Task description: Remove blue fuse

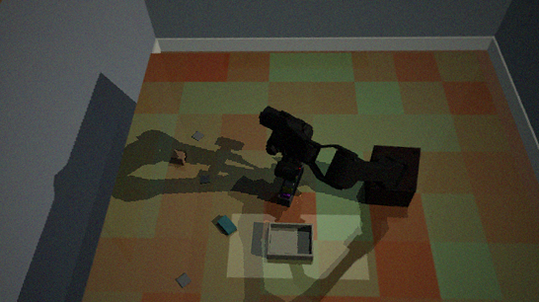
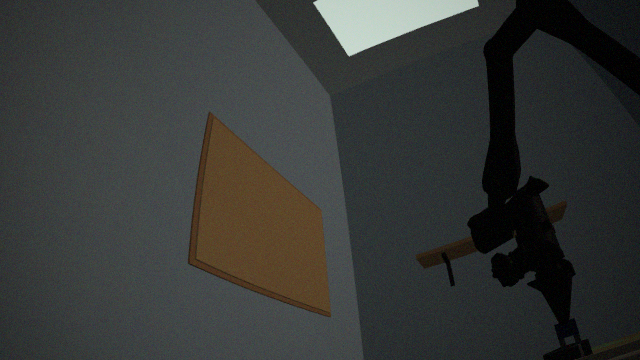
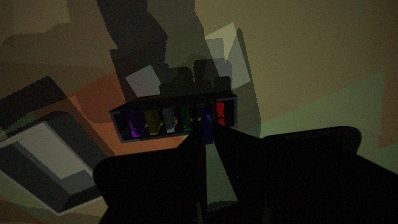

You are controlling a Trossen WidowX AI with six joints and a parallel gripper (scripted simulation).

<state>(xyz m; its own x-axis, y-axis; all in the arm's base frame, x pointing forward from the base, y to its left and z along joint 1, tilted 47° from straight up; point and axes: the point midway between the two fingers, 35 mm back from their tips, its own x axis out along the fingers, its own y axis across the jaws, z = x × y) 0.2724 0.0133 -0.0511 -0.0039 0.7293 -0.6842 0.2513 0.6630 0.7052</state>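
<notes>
My gripper tip is now 1 cm past the grey tray, 22 cm to the right of it and 7 cm above it. Round my gripper tip: tan cube (38 cm ahead, 4 cm to the right, 5 cm below); then blue fuse (1 cm below); then teal block (19 cm ahead, 18 cm to the left, 6 cm below).
</notes>
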